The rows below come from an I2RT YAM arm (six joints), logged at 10 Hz.
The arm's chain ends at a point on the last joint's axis. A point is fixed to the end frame.
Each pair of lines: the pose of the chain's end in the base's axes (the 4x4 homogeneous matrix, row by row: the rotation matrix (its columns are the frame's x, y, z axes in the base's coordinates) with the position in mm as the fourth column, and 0 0 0 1 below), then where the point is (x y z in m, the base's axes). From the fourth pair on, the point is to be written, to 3 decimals.
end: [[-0.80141 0.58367 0.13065 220.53], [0.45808 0.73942 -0.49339 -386.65], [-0.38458 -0.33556 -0.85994 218.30], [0 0 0 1]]
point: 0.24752 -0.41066 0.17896
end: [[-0.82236 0.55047 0.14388 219.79], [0.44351 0.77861 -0.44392 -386.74], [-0.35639 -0.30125 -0.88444 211.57], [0 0 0 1]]
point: 0.24743 -0.40762 0.17092
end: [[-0.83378 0.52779 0.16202 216.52], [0.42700 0.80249 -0.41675 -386.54], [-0.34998 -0.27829 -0.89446 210.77], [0 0 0 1]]
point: 0.24499 -0.40553 0.16977
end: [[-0.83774 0.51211 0.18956 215.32], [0.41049 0.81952 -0.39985 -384.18], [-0.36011 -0.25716 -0.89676 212.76], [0 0 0 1]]
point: 0.245 -0.402 0.172
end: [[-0.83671 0.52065 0.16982 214.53], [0.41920 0.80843 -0.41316 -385.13], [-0.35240 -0.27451 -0.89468 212.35], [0 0 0 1]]
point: 0.243 -0.404 0.171
